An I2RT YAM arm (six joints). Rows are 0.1 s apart.
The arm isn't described. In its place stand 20 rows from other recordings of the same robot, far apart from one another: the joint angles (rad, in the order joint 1, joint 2, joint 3, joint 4, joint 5, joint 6), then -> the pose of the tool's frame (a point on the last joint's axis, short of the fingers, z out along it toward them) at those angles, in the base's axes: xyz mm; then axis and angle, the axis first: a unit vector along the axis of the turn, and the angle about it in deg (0 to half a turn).
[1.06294, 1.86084, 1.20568, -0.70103, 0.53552, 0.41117] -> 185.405, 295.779, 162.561, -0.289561, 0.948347, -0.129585, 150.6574
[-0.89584, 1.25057, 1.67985, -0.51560, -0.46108, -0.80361] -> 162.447, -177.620, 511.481, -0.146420, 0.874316, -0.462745, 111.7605
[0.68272, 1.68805, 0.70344, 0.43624, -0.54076, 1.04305] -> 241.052, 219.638, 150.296, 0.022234, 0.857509, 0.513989, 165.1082
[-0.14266, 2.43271, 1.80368, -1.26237, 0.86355, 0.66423] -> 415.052, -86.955, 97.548, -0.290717, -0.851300, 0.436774, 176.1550
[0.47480, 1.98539, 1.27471, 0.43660, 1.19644, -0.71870] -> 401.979, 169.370, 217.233, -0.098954, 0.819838, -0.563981, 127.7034
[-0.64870, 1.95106, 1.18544, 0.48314, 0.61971, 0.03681] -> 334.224, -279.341, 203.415, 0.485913, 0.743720, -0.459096, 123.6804
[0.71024, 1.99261, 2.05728, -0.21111, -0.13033, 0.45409] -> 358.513, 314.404, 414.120, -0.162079, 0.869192, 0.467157, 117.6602
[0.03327, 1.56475, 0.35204, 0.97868, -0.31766, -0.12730] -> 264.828, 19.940, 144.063, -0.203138, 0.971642, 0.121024, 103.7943
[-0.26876, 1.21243, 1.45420, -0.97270, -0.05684, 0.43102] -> 224.663, -59.780, 404.517, 0.330158, 0.941728, 0.064379, 132.3316
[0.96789, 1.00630, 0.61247, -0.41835, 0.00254, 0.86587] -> 115.424, 167.509, 218.392, -0.048142, 0.952416, 0.300974, 153.8559
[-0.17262, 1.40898, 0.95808, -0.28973, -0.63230, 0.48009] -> 299.092, -30.791, 251.982, 0.169896, 0.917073, 0.360712, 140.8315
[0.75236, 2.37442, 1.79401, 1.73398, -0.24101, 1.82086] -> 353.261, 342.297, 311.825, 0.003585, 0.244500, 0.969643, 151.2331
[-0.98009, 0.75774, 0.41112, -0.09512, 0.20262, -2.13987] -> 92.888, -151.383, 221.600, 0.416602, -0.735091, 0.534868, 170.8594
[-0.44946, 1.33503, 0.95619, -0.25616, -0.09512, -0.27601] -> 268.302, -125.672, 270.416, 0.062076, 0.989095, -0.133560, 128.2711
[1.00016, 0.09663, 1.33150, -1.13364, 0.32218, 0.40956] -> -50.709, -99.870, 400.946, -0.101116, 0.857613, 0.504257, 102.2651
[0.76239, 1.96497, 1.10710, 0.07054, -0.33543, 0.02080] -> 283.326, 286.784, 134.927, -0.406982, 0.863099, 0.299042, 146.3974
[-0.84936, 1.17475, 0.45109, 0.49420, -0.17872, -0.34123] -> 168.321, -181.776, 215.008, 0.170780, 0.922259, -0.346803, 113.0257
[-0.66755, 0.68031, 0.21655, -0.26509, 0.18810, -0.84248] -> 107.412, -93.147, 151.061, -0.042357, 0.935310, -0.351285, 152.5161
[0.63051, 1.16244, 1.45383, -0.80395, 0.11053, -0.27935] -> 186.416, 131.203, 430.007, -0.409662, 0.910995, 0.047591, 119.3928
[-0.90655, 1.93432, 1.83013, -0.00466, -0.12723, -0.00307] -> 294.803, -369.210, 382.568, 0.364477, 0.875011, -0.318610, 103.4686
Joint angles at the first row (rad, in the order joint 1, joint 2, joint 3, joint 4, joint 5, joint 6):
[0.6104 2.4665 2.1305 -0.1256 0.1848 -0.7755]
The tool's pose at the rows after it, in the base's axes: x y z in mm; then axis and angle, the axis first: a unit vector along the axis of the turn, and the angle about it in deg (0 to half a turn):
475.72, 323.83, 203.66, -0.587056, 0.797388, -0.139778, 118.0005
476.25, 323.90, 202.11, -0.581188, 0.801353, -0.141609, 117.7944
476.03, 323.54, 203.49, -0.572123, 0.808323, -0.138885, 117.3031
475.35, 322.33, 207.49, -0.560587, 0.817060, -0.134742, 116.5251
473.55, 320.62, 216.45, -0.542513, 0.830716, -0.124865, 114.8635
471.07, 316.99, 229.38, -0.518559, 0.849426, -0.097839, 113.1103
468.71, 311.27, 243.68, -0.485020, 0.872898, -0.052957, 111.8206
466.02, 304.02, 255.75, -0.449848, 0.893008, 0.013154, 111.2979
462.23, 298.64, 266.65, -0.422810, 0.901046, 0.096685, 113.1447
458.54, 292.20, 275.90, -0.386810, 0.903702, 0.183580, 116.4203
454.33, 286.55, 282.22, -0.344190, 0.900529, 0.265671, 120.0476
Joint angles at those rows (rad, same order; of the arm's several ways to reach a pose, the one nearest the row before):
[0.6088 2.4719 2.1330 -0.1258 0.1818 -0.7728]
[0.6089 2.4749 2.1307 -0.1170 0.1904 -0.7643]
[0.6090 2.4708 2.1262 -0.1098 0.1957 -0.7454]
[0.6082 2.4599 2.1178 -0.1012 0.2006 -0.7215]
[0.6077 2.4377 2.1037 -0.0848 0.2036 -0.6818]
[0.6040 2.4059 2.0894 -0.0797 0.1876 -0.6173]
[0.5960 2.3709 2.0789 -0.0895 0.1551 -0.5234]
[0.5839 2.3335 2.0588 -0.0984 0.0913 -0.4117]
[0.5729 2.3041 2.0586 -0.1444 -0.0104 -0.2976]
[0.5594 2.2768 2.0570 -0.1909 -0.1221 -0.1694]
[0.5477 2.2489 2.0371 -0.2056 -0.2284 -0.0335]

